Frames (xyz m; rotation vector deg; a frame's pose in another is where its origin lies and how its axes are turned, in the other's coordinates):
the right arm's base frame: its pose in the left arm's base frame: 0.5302 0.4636 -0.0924 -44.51 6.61 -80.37
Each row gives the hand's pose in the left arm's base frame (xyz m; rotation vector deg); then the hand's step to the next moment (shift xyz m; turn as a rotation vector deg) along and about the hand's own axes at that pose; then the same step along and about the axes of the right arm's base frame.
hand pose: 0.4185 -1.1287 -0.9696 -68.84 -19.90 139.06
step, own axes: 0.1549 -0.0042 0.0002 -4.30 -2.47 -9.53
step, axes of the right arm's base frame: -0.1245 -0.0139 -0.0912 1.01 9.78 4.34
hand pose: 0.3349 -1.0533 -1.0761 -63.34 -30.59 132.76
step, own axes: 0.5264 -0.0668 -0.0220 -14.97 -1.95 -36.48
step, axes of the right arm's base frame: -0.4931 -0.0587 -0.1882 6.04 37.90 9.28
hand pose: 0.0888 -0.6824 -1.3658 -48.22 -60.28 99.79
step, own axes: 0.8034 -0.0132 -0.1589 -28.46 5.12 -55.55
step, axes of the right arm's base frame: -0.7993 -0.0760 0.1620 12.99 61.00 5.63
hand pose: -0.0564 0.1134 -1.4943 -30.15 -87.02 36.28
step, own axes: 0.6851 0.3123 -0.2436 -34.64 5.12 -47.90
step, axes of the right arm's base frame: -0.4947 -0.0232 0.6172 14.07 57.53 -3.51
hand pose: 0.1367 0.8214 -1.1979 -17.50 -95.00 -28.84
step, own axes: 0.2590 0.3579 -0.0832 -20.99 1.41 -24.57
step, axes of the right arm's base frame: -0.0671 -0.0113 0.4444 6.68 31.30 -4.69
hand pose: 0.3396 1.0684 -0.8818 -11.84 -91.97 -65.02
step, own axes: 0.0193 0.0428 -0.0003 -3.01 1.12 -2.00
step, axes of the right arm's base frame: 0.0057 -0.0051 0.0463 -0.37 3.76 0.25
